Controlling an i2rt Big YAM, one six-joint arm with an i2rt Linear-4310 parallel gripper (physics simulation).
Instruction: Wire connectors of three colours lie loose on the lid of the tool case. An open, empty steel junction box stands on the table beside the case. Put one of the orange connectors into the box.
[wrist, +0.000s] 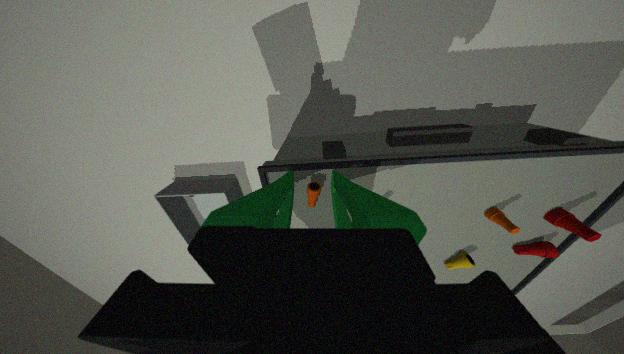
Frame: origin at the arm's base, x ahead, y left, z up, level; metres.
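Seen in the pictures: gripper, fingertip midpoint: (312, 177).
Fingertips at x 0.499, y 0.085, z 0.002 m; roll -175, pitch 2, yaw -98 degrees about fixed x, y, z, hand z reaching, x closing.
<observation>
A point is followed by its place in that frame.
An orange connector (313, 194) @(x 0.490, y 0.085, z 0.013 m) lies on the lid of the tool case (430, 185) @(x 0.480, y -0.010, z 0.002 m), near the lid's left corner, and shows between the two green fingertips. My gripper (312, 177) @(x 0.499, y 0.085, z 0.002 m) is partly open and empty above it; how high it hangs is hard to tell. A second orange connector (501, 220) @(x 0.447, y -0.068, z 0.014 m) lies on the lid farther right. The steel junction box (174, 215) @(x 0.422, y 0.308, z -0.058 m) stands on the table to the left of the case, open at the top, with its right part hidden behind the left finger.
A yellow connector (459, 261) @(x 0.383, y -0.057, z 0.010 m) and two red connectors (572, 224) @(x 0.438, y -0.125, z 0.017 m) (536, 249) @(x 0.396, y -0.126, z 0.011 m) lie at the right. The case's side wall shows a dark handle (430, 135) @(x 0.510, y -0.023, z -0.032 m) and dark latches (334, 149) @(x 0.516, y 0.065, z -0.008 m) (555, 137) @(x 0.506, y -0.105, z -0.010 m). Shadows of the arm fall across the table and the lid's left part.
</observation>
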